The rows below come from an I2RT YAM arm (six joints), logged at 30 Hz.
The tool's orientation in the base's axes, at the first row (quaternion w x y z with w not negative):
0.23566 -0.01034 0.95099 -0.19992
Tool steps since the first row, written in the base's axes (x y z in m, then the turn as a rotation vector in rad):
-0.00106 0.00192 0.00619 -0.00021 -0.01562 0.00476
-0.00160 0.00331 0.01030 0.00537 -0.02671 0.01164
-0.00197 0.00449 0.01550 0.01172 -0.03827 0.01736
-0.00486 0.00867 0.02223 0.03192 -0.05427 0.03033
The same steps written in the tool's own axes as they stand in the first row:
-0.00203 -0.00070 -0.00621 -0.00015 -0.01622 0.00192
-0.00353 -0.00104 -0.01030 -0.00690 -0.02865 0.00304
-0.00564 -0.00199 -0.01512 -0.01377 -0.04101 0.00562
-0.00654 -0.00095 -0.02344 -0.03566 -0.05922 0.01027

